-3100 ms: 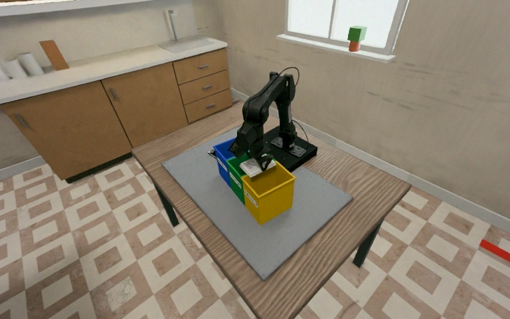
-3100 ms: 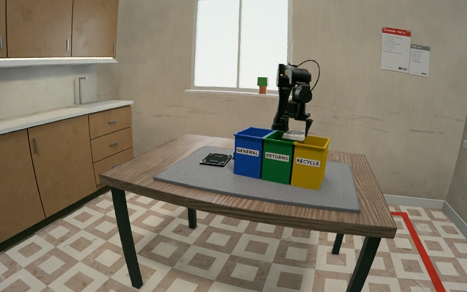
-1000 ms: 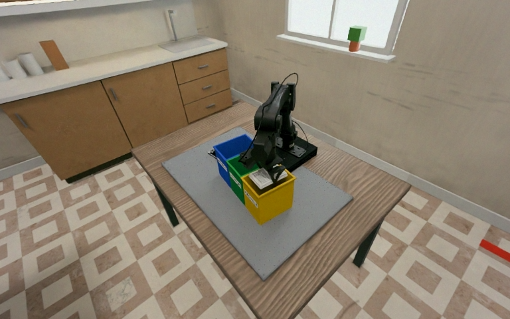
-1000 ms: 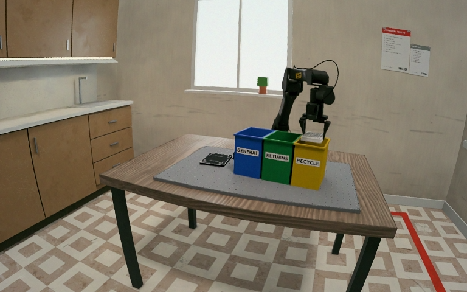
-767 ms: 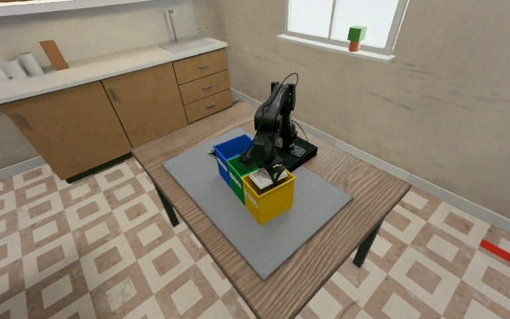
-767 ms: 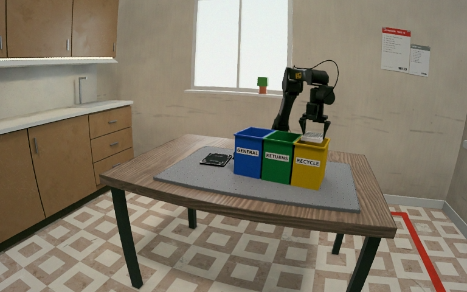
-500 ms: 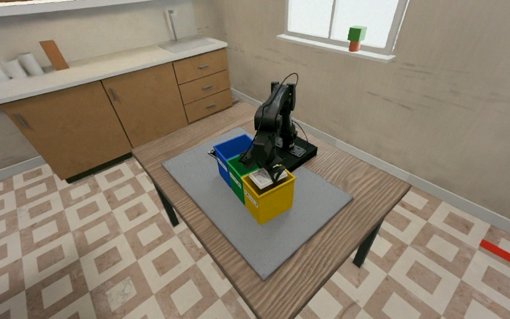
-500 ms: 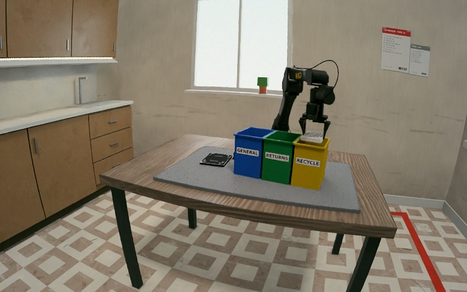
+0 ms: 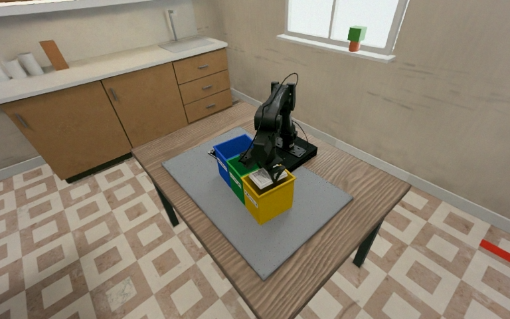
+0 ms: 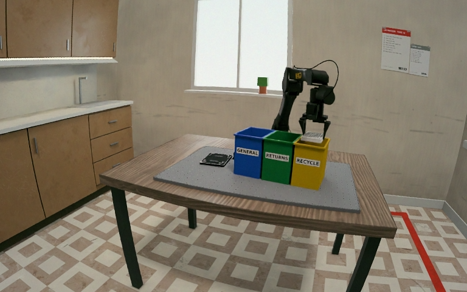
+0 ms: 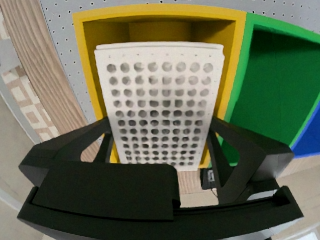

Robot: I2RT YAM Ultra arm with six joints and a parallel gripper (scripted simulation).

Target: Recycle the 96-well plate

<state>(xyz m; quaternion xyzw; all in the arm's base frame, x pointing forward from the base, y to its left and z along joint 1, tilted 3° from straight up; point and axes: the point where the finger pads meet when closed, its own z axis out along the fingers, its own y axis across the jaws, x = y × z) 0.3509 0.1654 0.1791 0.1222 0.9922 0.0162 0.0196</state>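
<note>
My hand is right at the white 96-well plate. Also, from my hand: green returns bin: 130 mm to the right, 110 mm below, 30 mm behind; blue general bin: 250 mm to the right, 110 mm below, 60 mm behind; yellow recycle bin: 110 mm below.
</note>
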